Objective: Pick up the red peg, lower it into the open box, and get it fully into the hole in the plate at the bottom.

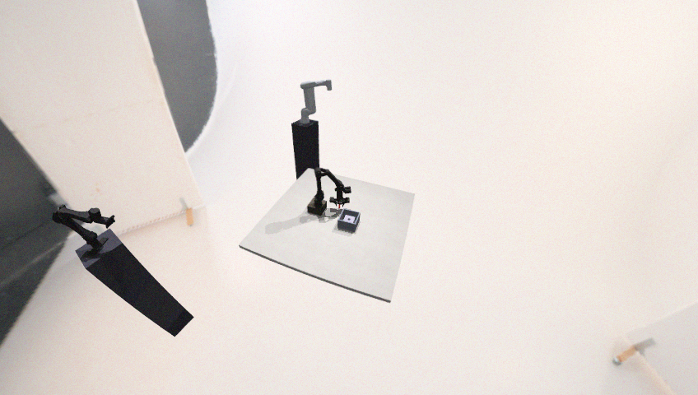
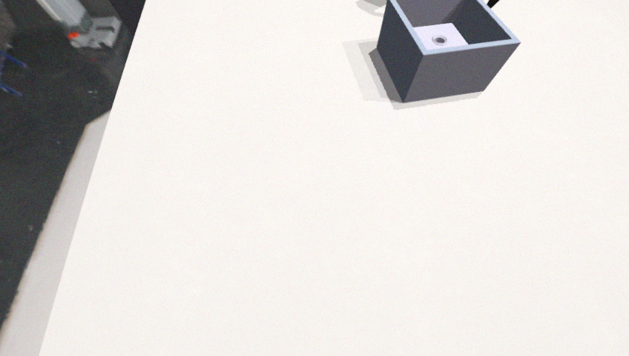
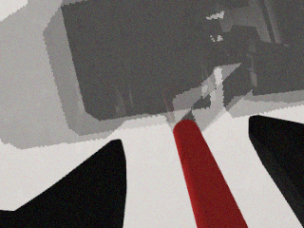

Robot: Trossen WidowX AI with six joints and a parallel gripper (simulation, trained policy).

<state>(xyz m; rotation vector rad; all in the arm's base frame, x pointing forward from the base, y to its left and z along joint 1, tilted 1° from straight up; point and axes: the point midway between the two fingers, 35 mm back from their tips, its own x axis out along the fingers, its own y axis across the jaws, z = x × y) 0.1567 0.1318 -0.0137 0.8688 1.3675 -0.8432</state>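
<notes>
Now: the grey-blue box 170 mm ahead of my gripper tip and 140 mm to the right of it. The rest, counted from my gripper tip: red peg 10 mm to the left, 10 mm behind, 10 mm above.
</notes>
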